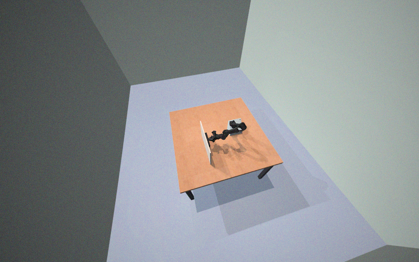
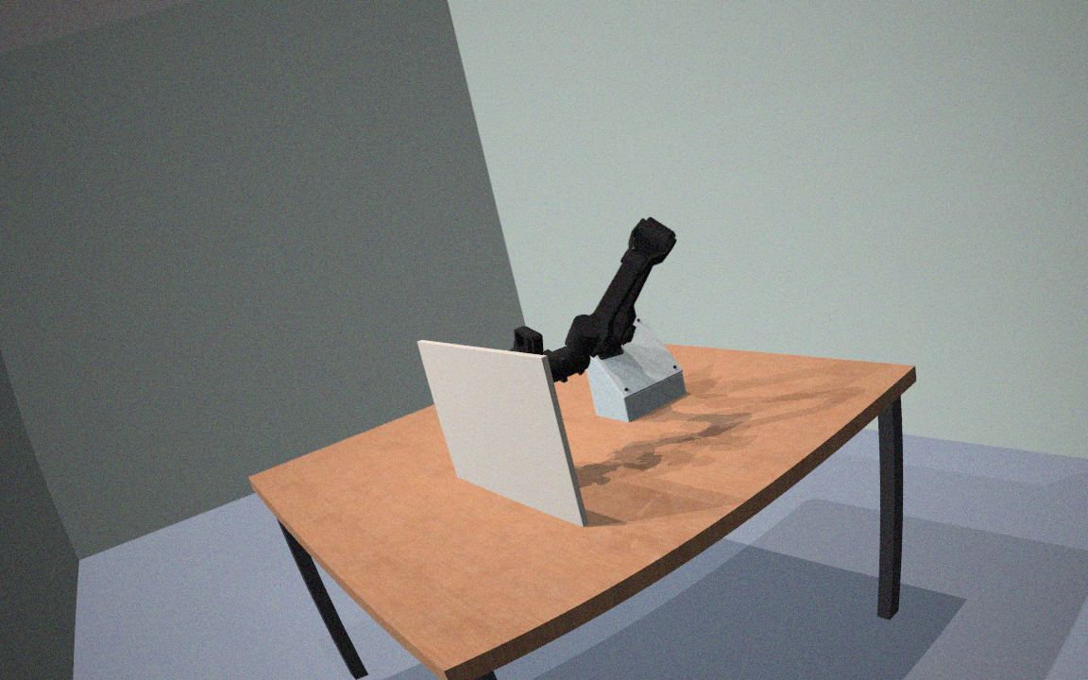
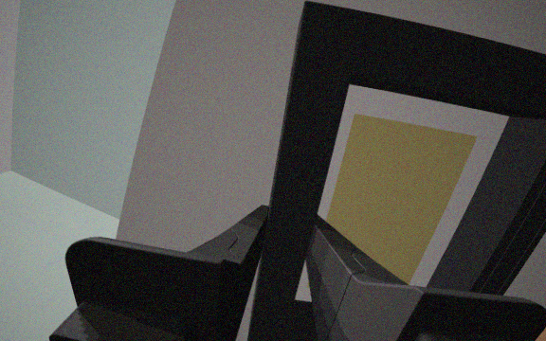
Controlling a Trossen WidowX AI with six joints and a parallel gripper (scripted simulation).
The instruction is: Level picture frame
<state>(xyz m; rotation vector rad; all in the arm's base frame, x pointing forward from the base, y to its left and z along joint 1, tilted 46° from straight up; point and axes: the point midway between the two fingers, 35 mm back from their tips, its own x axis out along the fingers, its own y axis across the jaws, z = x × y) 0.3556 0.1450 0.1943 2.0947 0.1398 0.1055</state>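
Now: the picture frame 2 cm to the right of my gripper tip and 5 cm below it. From my gripper tip the other things lie so: wall panel: 1 cm ahead, 7 cm below.
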